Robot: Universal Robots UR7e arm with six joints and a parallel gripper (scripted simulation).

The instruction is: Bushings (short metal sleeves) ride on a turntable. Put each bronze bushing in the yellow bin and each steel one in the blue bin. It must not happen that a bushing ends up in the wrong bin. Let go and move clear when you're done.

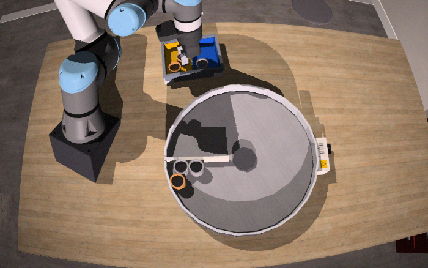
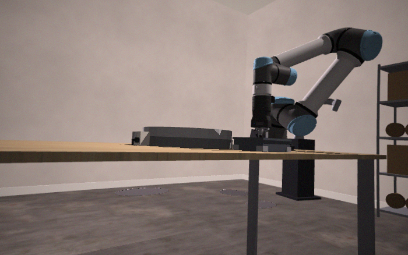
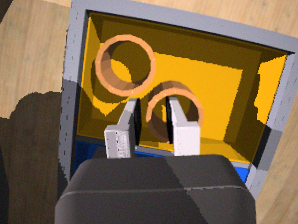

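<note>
The bin lies 20 mm ahead of my hand, 20 mm to the left of it and 20 mm below it. From my hand the other things lie so: turntable (220 mm ahead, 300 mm to the right, 10 mm above).
</note>
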